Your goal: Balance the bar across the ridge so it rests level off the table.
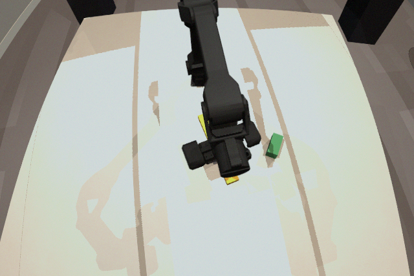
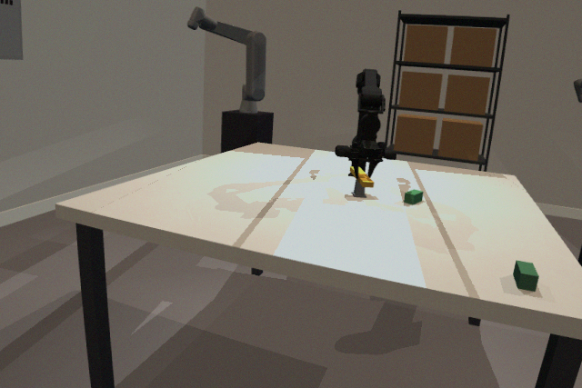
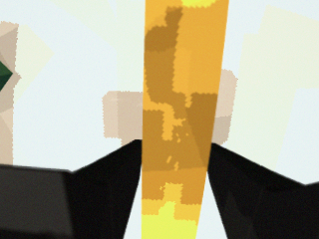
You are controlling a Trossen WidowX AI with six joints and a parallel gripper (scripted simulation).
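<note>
My gripper tip is 30 mm past the yellow bar and 10 mm to the left of it. From my gripper tip the other things lie so: dark green cube 430 mm ahead, 420 mm to the left, 50 mm below; light green block 160 mm to the left, 50 mm below, 50 mm behind.
</note>
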